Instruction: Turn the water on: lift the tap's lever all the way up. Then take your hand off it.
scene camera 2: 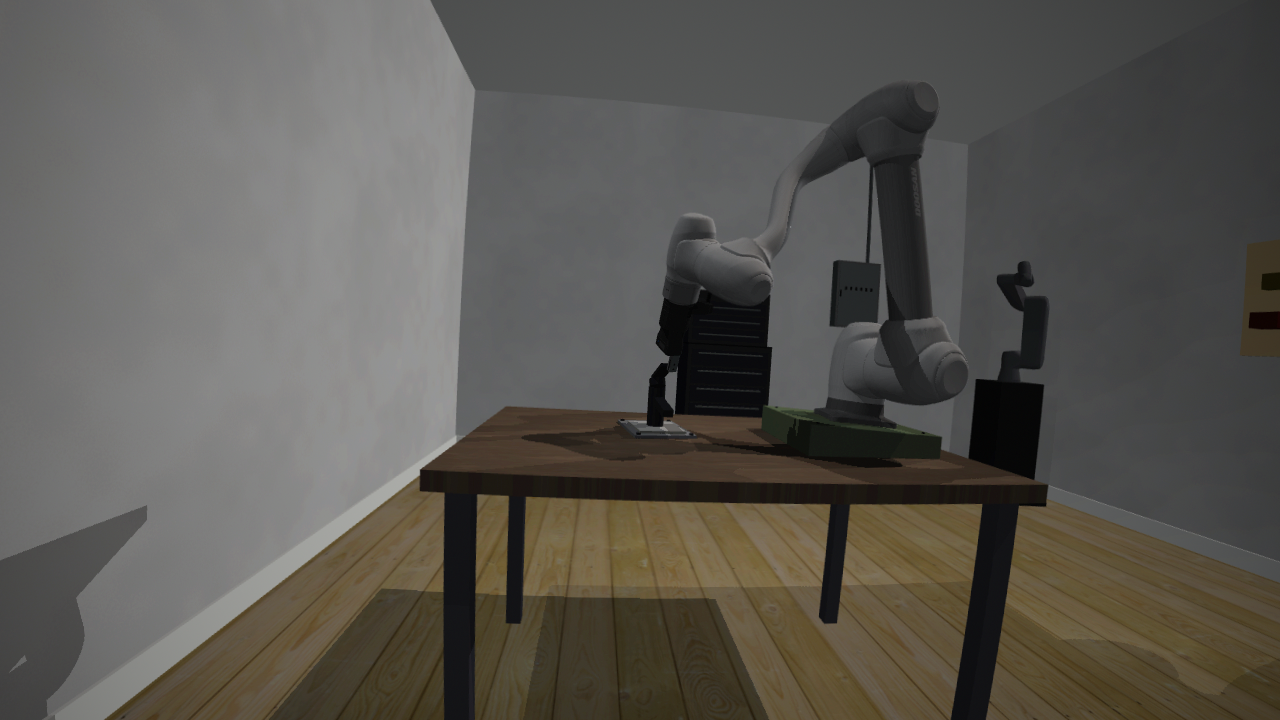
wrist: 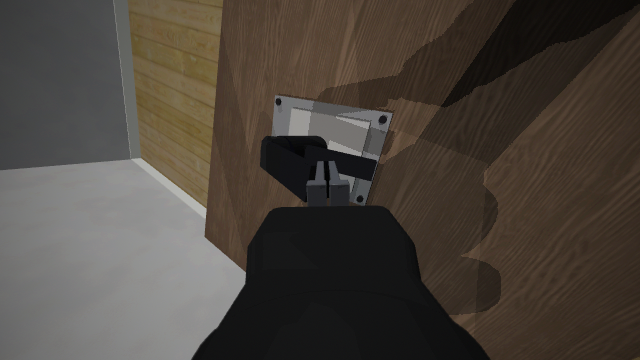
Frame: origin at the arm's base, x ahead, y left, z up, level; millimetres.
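Seen in the pictures: gripper, fingertip midpoint: (scene camera 2: 671, 370) (wrist: 326, 172); arm's base, origin of the base link: (scene camera 2: 852, 420).
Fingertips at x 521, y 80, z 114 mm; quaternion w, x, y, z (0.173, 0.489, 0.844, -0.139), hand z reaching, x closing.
Note:
Pixels of each thing's top centre, then the offset from my fingertips to it. "spot": a spot on its surface instead. Level surfaces: height alone.
- black tap, surface spot: (wrist: 284, 162) spot: 17 mm ahead, 44 mm right, 1 mm up
- pale square plate, surface spot: (wrist: 378, 142) spot: 30 mm back, 7 mm left, 170 mm down
- wooden table, its level: 178 mm down
The black tap (scene camera 2: 656, 401) (wrist: 284, 162) stands upright on a pale square plate (scene camera 2: 637, 430) (wrist: 378, 142) on the table. In the scene view its lever (scene camera 2: 660, 371) slopes upward at the top of the tap, and a short spout juts out lower down. In the wrist view black parts of the tap lie behind and beside the fingers, and the lever is hard to tell from the spout. My gripper (scene camera 2: 673, 365) (wrist: 326, 172) is shut and empty, with its fingertips close by the raised lever. Whether they touch it cannot be told.
The wooden table (scene camera 2: 572, 461) (wrist: 440, 200) carries the green base block (scene camera 2: 863, 440) of the arm at the right. A dark drawer cabinet (scene camera 2: 729, 380) stands behind the table. A black pedestal (scene camera 2: 1006, 425) with a grey device stands at the right. Arm shadows fall across the table.

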